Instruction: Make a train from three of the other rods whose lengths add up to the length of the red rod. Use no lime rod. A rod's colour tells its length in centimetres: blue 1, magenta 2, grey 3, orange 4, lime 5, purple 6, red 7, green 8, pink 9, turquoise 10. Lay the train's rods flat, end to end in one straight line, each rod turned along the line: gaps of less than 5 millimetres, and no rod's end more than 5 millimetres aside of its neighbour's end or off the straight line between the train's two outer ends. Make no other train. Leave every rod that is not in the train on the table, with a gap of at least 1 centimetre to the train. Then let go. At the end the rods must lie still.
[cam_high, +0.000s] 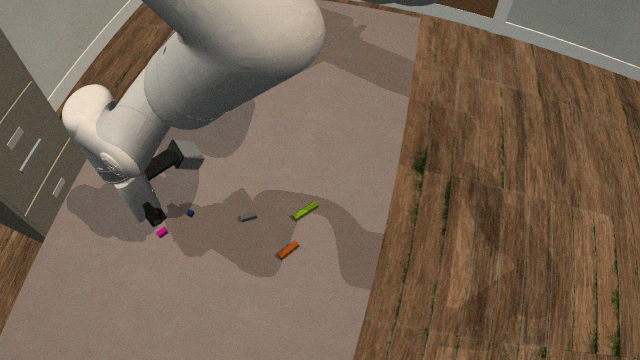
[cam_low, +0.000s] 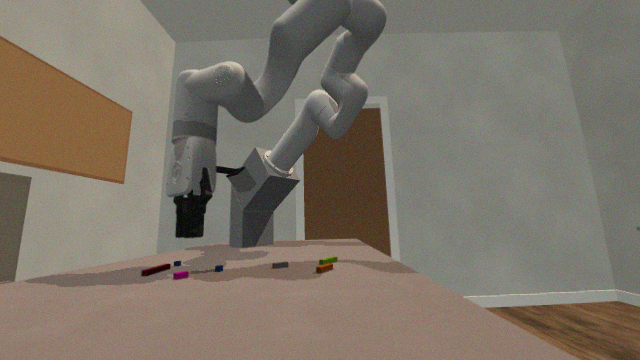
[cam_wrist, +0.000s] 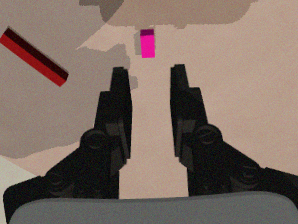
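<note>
Right now my hand is 10 mm short of the magenta rod and 80 mm above it. From my hand the other things lie so: grey rod 100 mm behind, 130 mm to the left, 80 mm below; then orange rod 80 mm behind, 230 mm to the left, 80 mm below; then red rod 30 mm behind, 90 mm to the right, 80 mm below.
</note>
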